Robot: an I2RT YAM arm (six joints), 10 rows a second.
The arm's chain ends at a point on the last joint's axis. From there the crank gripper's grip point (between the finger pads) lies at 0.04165 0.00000 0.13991 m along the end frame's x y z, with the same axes.
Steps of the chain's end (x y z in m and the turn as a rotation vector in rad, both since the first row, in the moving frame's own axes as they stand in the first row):
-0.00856 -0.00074 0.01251 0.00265 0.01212 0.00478
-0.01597 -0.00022 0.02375 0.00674 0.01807 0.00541
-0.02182 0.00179 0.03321 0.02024 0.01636 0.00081
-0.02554 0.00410 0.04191 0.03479 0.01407 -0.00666
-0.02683 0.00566 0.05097 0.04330 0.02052 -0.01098
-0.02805 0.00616 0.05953 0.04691 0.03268 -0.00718
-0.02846 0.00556 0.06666 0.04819 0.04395 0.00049
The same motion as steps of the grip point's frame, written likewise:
-0.00687 -0.00091 0.01199 0.00265 0.01212 0.00478
-0.01345 -0.00093 0.02297 0.00674 0.01807 0.00541
-0.01954 -0.00100 0.03248 0.02024 0.01636 0.00081
-0.02359 -0.00104 0.04122 0.03479 0.01407 -0.00666
-0.02400 -0.00085 0.04995 0.04330 0.02052 -0.01098
-0.02353 -0.00068 0.05793 0.04691 0.03268 -0.00718
-0.02235 -0.00111 0.06453 0.04819 0.04395 0.00049

